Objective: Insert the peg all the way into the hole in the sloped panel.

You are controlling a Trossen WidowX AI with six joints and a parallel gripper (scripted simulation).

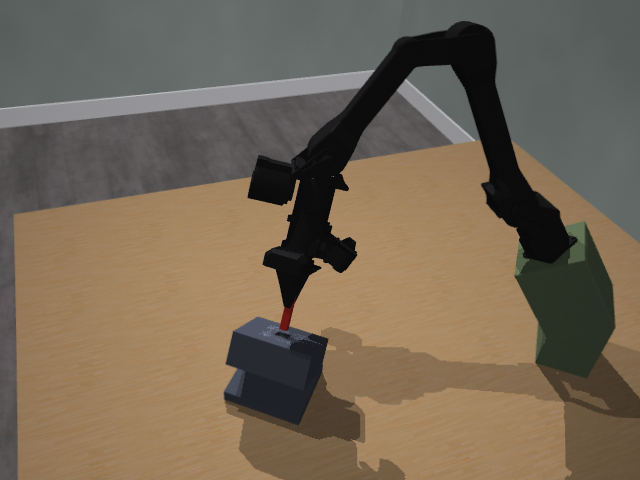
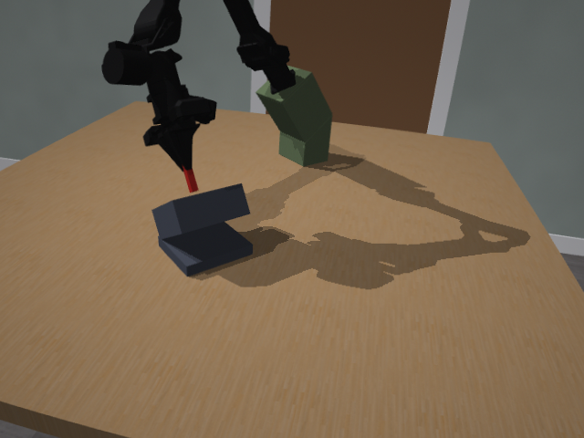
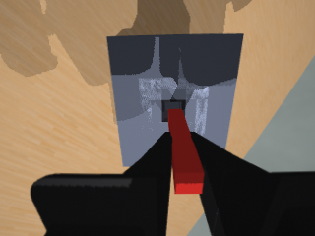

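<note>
Now: hand 60 mm short of the dark base block, 40 mm to the right of it and 160 mm above it. The rest, counted from my hand: red peg (10 mm ahead, 10 mm to the left, 30 mm below).
</note>
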